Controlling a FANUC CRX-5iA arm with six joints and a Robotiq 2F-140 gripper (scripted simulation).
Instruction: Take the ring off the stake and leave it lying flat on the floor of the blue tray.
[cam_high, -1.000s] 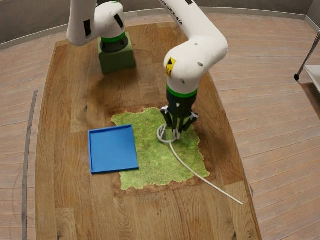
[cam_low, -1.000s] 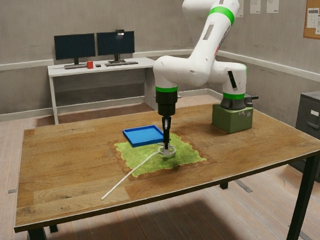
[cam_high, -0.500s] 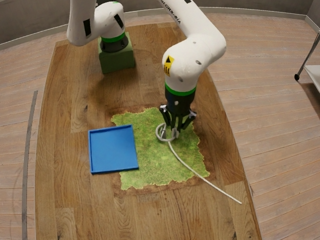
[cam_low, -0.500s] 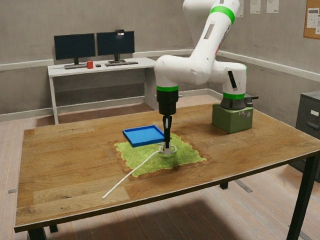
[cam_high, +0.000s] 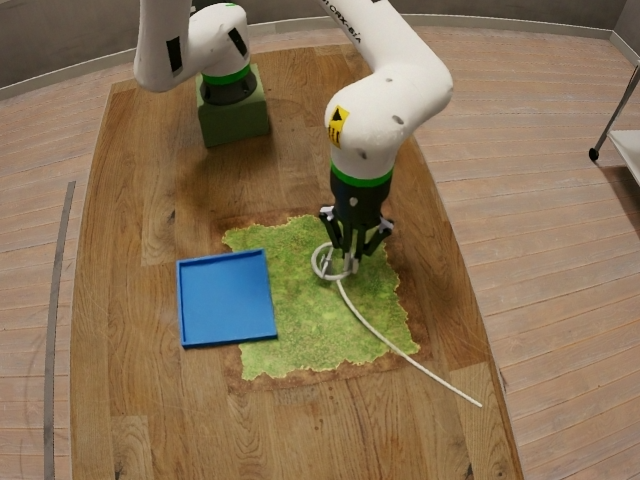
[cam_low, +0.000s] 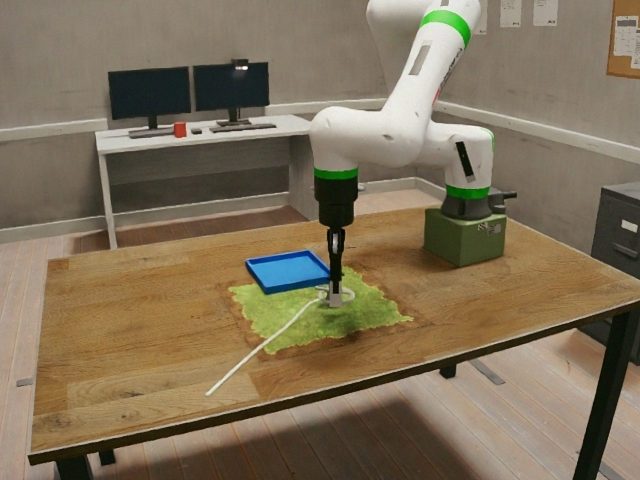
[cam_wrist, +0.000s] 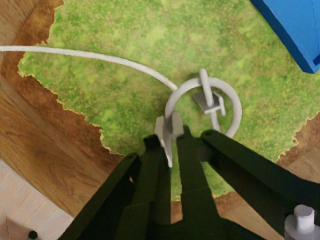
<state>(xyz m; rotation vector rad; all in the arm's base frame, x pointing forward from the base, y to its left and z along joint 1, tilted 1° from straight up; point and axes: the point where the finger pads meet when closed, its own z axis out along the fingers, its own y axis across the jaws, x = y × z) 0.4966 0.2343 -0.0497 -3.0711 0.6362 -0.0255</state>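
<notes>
The blue tray is 260 mm to the right of my hand, 50 mm below it and 30 mm ahead of it. Also, from my hand: grey stake: 50 mm to the right, 30 mm below, 10 mm behind; ring: 30 mm to the right, 30 mm below, 10 mm behind.
</notes>
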